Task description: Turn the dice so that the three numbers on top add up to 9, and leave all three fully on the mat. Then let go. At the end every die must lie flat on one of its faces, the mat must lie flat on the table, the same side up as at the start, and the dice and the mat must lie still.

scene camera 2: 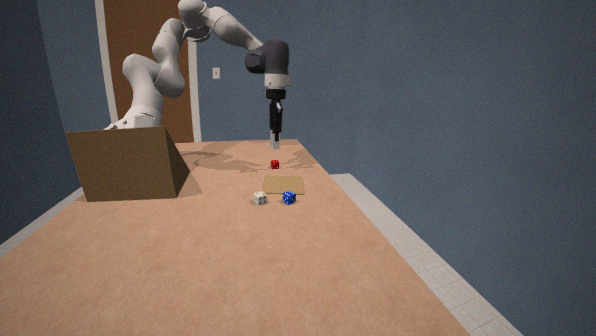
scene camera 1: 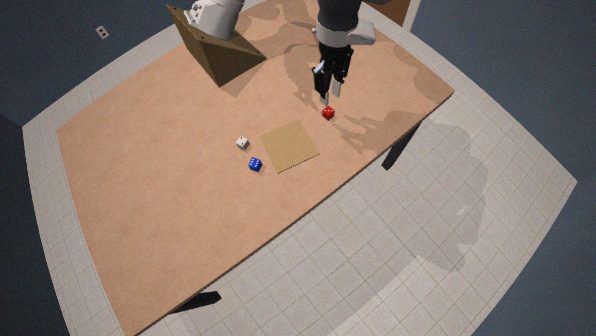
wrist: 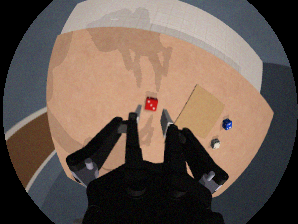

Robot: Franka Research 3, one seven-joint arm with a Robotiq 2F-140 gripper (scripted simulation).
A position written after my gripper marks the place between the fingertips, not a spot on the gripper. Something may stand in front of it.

Observation:
In view: my gripper (scene camera 1: 329,99) and a tan mat (scene camera 1: 289,145).
The tan mat shows as well in the wrist view (wrist: 202,110). My gripper shows as well in scene camera 2 (scene camera 2: 274,147) and in the wrist view (wrist: 151,113).

